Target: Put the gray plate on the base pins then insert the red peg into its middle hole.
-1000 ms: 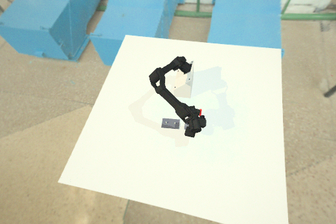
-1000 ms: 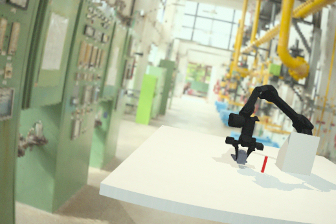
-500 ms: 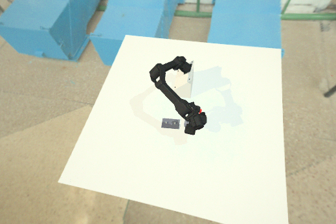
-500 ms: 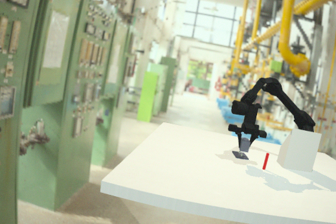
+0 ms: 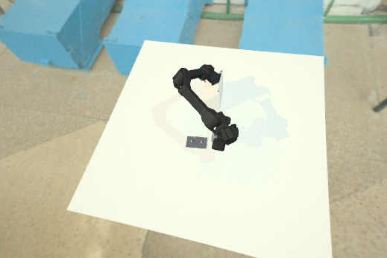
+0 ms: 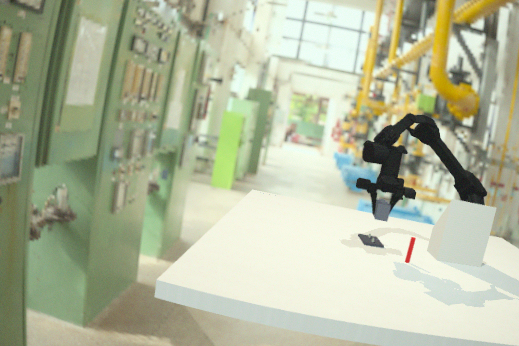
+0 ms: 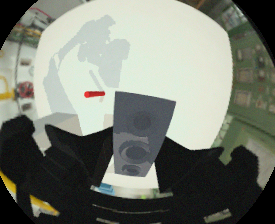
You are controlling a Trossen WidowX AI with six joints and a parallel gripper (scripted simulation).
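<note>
The dark base lies 10 mm behind my gripper tip, 150 mm to the right of it and 110 mm below it. From my gripper tip the other things lie so: red peg 120 mm behind, 40 mm to the left, 80 mm below; gray plate 30 mm above.
</note>
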